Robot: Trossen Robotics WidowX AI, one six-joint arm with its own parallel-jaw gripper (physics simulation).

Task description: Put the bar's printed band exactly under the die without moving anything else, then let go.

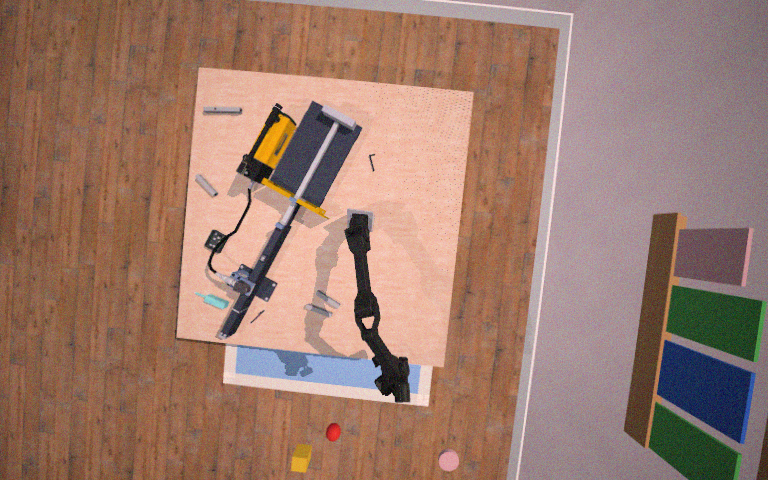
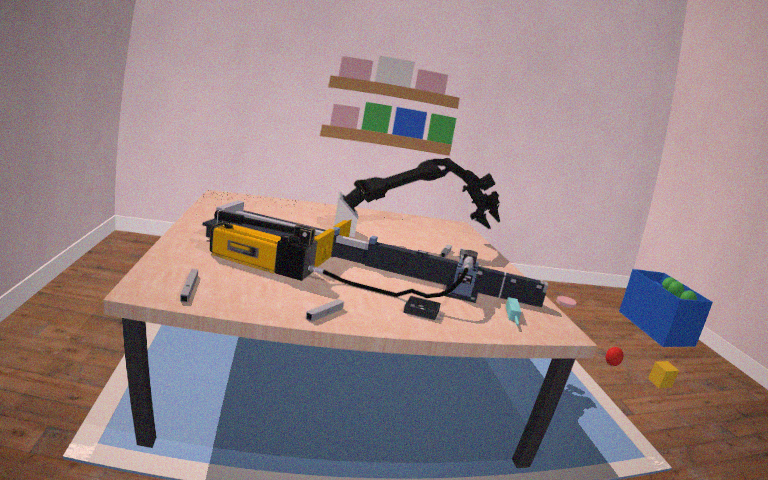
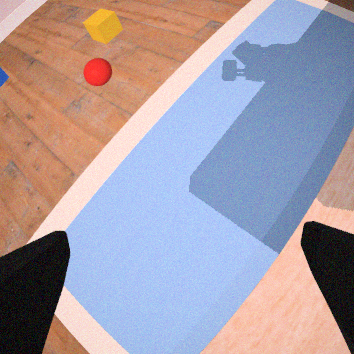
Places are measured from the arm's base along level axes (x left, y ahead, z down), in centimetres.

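Pixels of known places: gripper, between the fingertips: (image 2: 494,225) (image 3: 188,240); arm's base, origin of its link: (image 1: 360,220) (image 2: 348,203).
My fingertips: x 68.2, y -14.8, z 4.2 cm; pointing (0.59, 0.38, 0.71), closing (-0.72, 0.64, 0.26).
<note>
Ahead of a thing's pixels: the offset from my fingertips to its top centre. "spot": to the spot under its first point. Level surfaces: height alone.
Several short grey bars lie on the table: one @[dy +84.8, dx -114.5, dz +5.1 cm] (image 1: 222,110) (image 2: 189,285) near a corner, one @[dy +89.9, dx -78.9, dz +5.1 cm] (image 1: 206,185) (image 2: 325,310) along the same side, and two close together, one @[dy +31.8, dx -24.7, dz +5.1 cm] (image 1: 318,310) beside another @[dy +28.1, dx -30.4, dz +5.1 cm] (image 1: 328,298). I cannot tell which is the task's bar; no printed band can be made out. A blue-grey head unit (image 1: 241,283) (image 2: 466,274) stands at the long dark rail @[spot: dy +53.4, dx -52.1, dz -0.4 cm] (image 1: 271,249) (image 2: 404,257); its die is too small to make out. My gripper (image 1: 393,394) (image 2: 492,222) (image 3: 188,240) is open and empty, high beyond the table edge, away from the bars.
A yellow-and-black unit @[spot: dy +55.5, dx -100.0, dz -1.2 cm] (image 1: 274,139) (image 2: 244,247) and a dark slab @[dz +2.1 cm] (image 1: 311,152) adjoin the rail. A cable joins the head unit to a black box @[spot: dy +84.3, dx -53.2, dz +6.9 cm] (image 1: 215,240) (image 2: 421,307). A teal bottle @[dy +83.7, dx -25.3, dz +4.1 cm] (image 1: 213,300) (image 2: 513,308) and a hex key @[dy +12.1, dx -96.0, dz +6.5 cm] (image 1: 372,161) lie on the table @[dz +7.1 cm] (image 1: 419,226).
</note>
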